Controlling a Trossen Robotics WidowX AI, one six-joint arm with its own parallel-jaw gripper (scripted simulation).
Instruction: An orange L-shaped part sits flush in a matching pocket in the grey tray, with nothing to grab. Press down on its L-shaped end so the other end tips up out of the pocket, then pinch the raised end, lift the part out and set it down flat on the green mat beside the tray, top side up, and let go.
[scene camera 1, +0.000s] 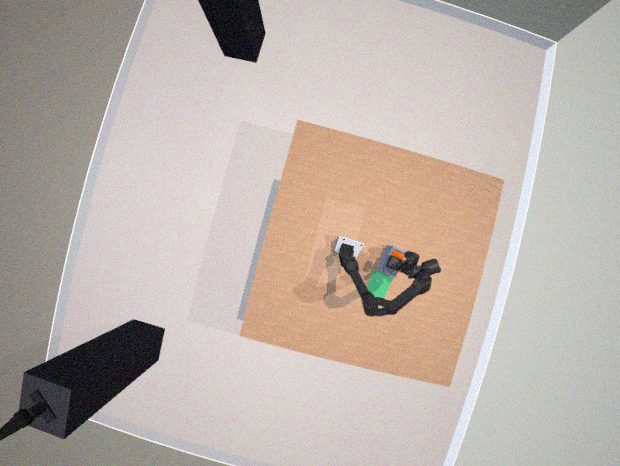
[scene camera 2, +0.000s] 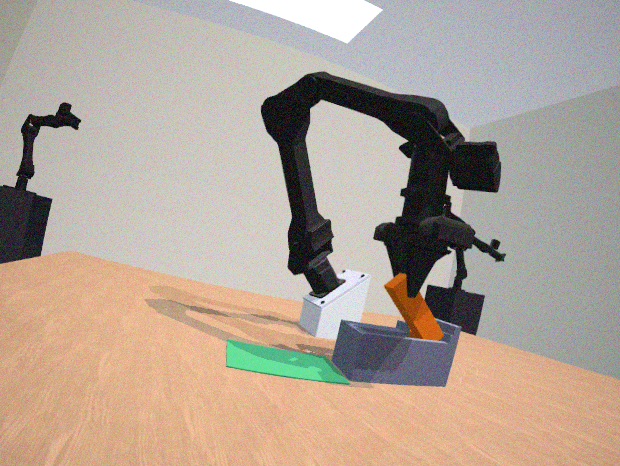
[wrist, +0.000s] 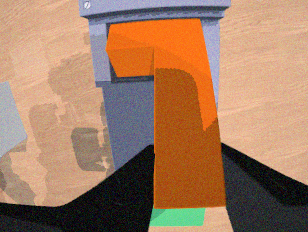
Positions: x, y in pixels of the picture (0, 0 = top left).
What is the gripper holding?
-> An orange L-shaped part.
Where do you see an orange L-shaped part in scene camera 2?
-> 416, 313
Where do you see the gripper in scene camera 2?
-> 405, 296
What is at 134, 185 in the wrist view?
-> The gripper.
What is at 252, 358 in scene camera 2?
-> A green mat.
